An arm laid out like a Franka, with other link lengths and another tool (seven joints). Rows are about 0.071 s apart.
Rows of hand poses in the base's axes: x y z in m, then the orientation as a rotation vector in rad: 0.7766 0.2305 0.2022 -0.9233 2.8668 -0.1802; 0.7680 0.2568 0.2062 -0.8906 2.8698 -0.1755; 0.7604 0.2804 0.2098 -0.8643 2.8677 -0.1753; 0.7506 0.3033 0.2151 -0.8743 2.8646 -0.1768; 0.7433 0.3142 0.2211 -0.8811 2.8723 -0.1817; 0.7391 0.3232 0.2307 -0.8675 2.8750 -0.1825; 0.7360 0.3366 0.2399 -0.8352 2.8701 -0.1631; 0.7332 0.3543 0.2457 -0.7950 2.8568 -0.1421; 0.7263 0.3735 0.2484 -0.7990 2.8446 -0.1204; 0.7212 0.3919 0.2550 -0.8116 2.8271 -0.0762; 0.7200 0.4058 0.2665 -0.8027 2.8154 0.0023; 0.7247 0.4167 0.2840 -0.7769 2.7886 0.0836; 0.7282 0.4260 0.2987 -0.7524 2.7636 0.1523
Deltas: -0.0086 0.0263 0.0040 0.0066 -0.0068 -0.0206; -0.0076 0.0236 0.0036 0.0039 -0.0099 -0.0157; -0.0098 0.0229 0.0053 -0.0015 0.0000 0.0069; -0.0073 0.0109 0.0060 -0.0058 0.0084 0.0020; -0.0042 0.0090 0.0096 0.0006 -0.0018 -0.0091; -0.0031 0.0134 0.0092 0.0177 -0.0115 -0.0179; -0.0028 0.0177 0.0058 0.0216 -0.0208 -0.0210; -0.0069 0.0192 0.0027 0.0163 -0.0072 0.0066; -0.0051 0.0184 0.0066 0.0311 -0.0061 0.0147; -0.0012 0.0139 0.0115 0.0552 0.0005 0.0021; 0.0047 0.0109 0.0175 0.0632 -0.0149 -0.0060; 0.0035 0.0093 0.0147 0.0547 -0.0135 -0.0065
